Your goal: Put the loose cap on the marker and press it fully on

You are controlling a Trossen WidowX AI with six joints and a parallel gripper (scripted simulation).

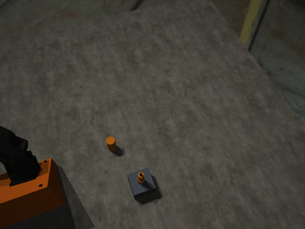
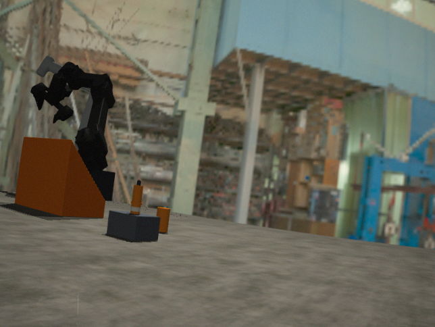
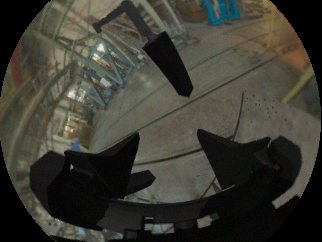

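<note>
The orange cap is 84 cm ahead of my gripper tip, 22 cm to the right of it and 27 cm below it. From my gripper tip the other things lie so: holder block (90 cm ahead, 36 cm to the right, 27 cm below); then pale band (90 cm ahead, 36 cm to the right, 25 cm below).
</note>
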